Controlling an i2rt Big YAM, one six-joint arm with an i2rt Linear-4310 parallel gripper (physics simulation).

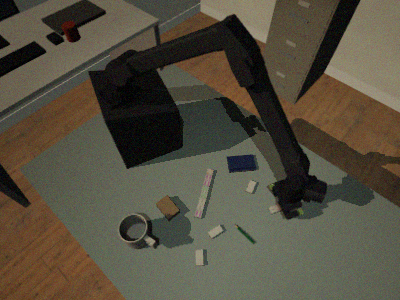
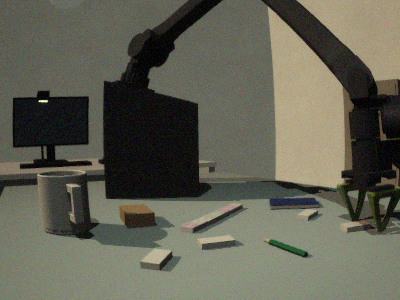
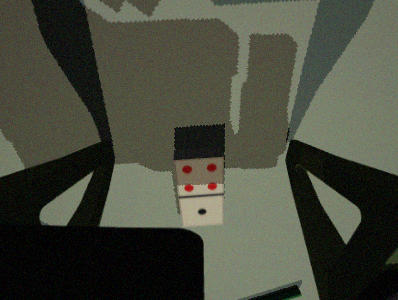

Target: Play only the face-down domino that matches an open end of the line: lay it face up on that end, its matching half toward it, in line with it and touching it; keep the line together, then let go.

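Frame: origin at the arm's base, x back, y up, z left, level; metres.
Where they show: gripper, fingertip midpoint: (image 1: 281, 206) (image 2: 367, 225) (image 3: 199, 149); arm's base at its link origin: (image 1: 119, 96) (image 2: 131, 91).
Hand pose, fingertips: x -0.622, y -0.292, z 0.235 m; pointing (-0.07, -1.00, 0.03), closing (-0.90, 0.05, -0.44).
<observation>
Things, the pixels of their centre, and the offset from my fingertips.
- separate domino at the middle of its body: (image 3: 200, 190) (image 2: 355, 226) (image 1: 275, 208) dx +0.011, dy +0.002, dz -0.024 m
- blue box at the middle of its body: (image 2: 293, 203) (image 1: 241, 163) dx +0.235, dy +0.002, dz +0.030 m
- brown block at the middle of its body: (image 2: 136, 215) (image 1: 167, 207) dx +0.294, dy +0.010, dz -0.322 m
- grey mug at the middle of its body: (image 2: 66, 202) (image 1: 140, 234) dx +0.271, dy +0.049, dz -0.460 m
- green pencil at the middle of its body: (image 2: 283, 246) (image 1: 243, 233) dx +0.035, dy +0.001, dz -0.183 m
The line of face-up dominoes (image 1: 205, 194) (image 2: 212, 218) lies straight on the mat; its pips are too blurred to read. Face-down white dominoes lie apart: one (image 1: 251, 186) (image 2: 307, 214) near the blue box, one (image 1: 216, 231) (image 2: 216, 242) near the line's front end, and one (image 1: 200, 257) (image 2: 156, 259) farther forward. A separate domino (image 1: 275, 208) (image 2: 354, 226) (image 3: 201, 192) lies face up, four red pips on one half, one black pip on the other. My gripper (image 1: 286, 200) (image 2: 368, 224) (image 3: 199, 149) is wide open, its fingers on both sides of that domino, holding nothing.
A blue box (image 1: 242, 163) (image 2: 294, 203) lies right of the line's far end. A brown block (image 1: 168, 207) (image 2: 137, 216) and a grey mug (image 1: 134, 230) (image 2: 62, 200) stand to the left. A green pencil (image 1: 245, 233) (image 2: 286, 247) lies in front of the gripper.
</observation>
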